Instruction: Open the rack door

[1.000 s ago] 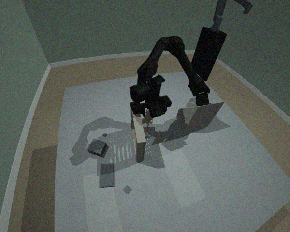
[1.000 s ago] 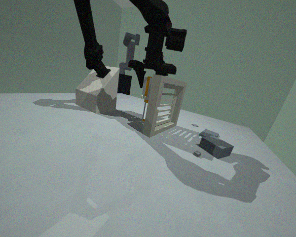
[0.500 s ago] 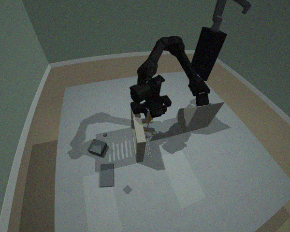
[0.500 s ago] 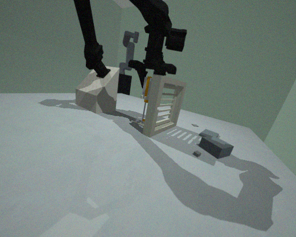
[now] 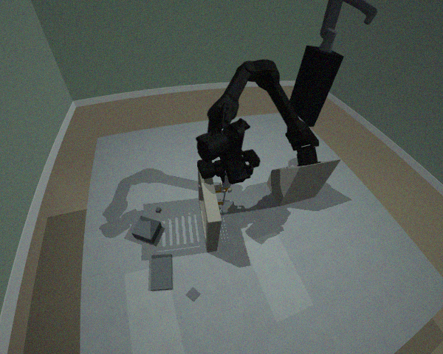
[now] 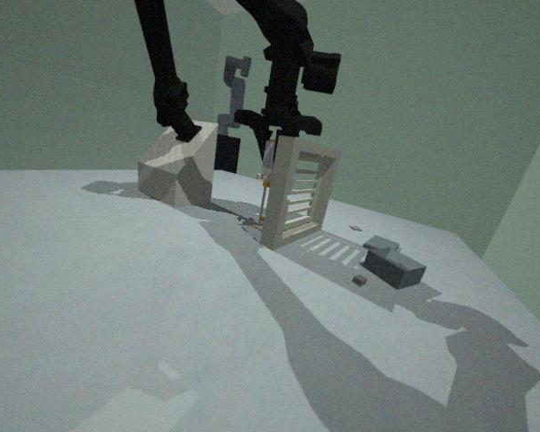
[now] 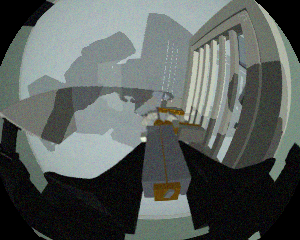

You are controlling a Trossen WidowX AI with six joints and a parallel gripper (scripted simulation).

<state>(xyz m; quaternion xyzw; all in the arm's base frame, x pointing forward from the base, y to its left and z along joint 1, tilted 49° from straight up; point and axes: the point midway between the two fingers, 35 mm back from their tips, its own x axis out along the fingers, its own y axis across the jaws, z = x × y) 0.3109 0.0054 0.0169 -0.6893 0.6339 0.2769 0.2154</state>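
Right now the upright handle is 1 cm to the left of my gripper tip and 3 cm below it. Also, from my gripper tip: grey box: 30 cm ahead, 5 cm to the left, 14 cm below; flat grey slab: 26 cm ahead, 20 cm to the left, 16 cm below.
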